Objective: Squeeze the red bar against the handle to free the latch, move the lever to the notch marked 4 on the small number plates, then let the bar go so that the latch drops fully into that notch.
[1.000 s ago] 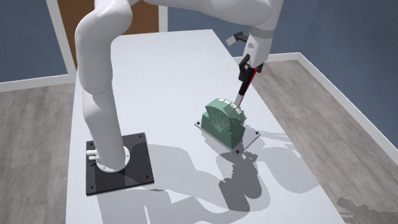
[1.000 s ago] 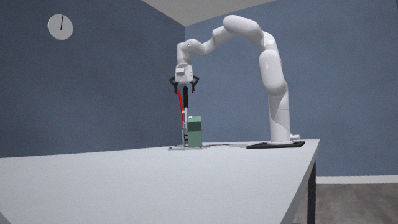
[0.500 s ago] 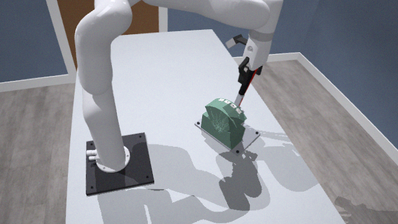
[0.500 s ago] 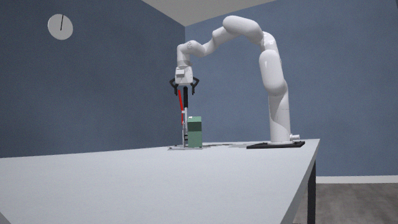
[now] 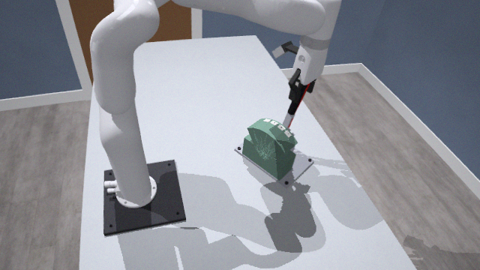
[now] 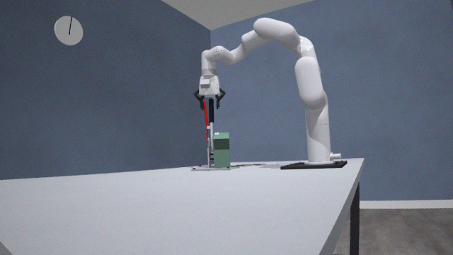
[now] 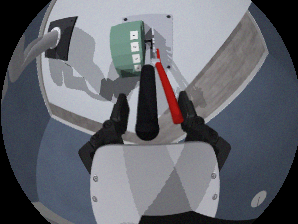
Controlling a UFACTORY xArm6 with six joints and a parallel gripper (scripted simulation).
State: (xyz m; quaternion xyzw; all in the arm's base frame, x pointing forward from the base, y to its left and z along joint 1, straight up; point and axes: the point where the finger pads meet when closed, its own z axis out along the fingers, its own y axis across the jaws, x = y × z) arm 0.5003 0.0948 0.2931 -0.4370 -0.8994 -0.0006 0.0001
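Right now the red bar is 2 cm to the left of my hand and 11 cm below it.
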